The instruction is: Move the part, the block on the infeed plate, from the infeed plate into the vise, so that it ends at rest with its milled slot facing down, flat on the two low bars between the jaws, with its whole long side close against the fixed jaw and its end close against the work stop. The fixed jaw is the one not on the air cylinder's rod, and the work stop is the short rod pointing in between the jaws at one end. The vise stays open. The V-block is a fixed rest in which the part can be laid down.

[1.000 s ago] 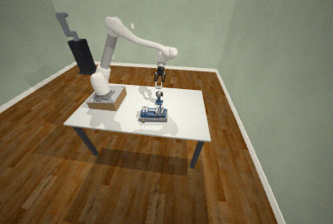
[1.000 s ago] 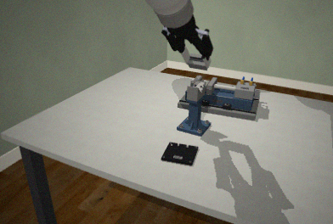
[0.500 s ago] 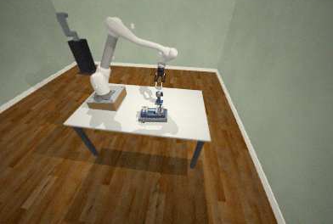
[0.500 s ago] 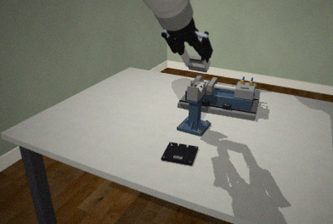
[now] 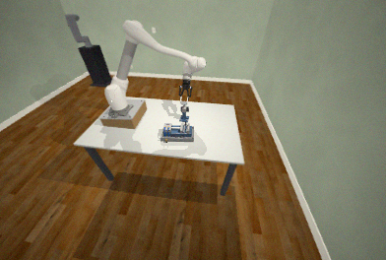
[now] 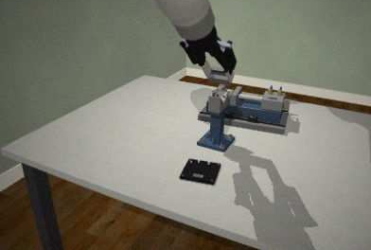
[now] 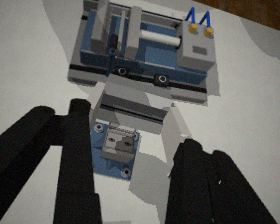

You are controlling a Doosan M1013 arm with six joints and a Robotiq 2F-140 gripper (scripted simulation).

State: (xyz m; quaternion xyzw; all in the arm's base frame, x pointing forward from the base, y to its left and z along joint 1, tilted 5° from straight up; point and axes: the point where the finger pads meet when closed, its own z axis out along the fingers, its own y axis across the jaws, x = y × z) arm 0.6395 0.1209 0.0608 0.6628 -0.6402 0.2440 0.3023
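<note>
The blue v-block stand is 17 cm below my hand and 1 cm to the right of it. From my hand the other things lie so: part 2 cm to the right, 2 cm below; then work stop 18 cm to the right, 14 cm below, 5 cm ahead; then blue foot 23 cm below, 1 cm to the right.
</note>
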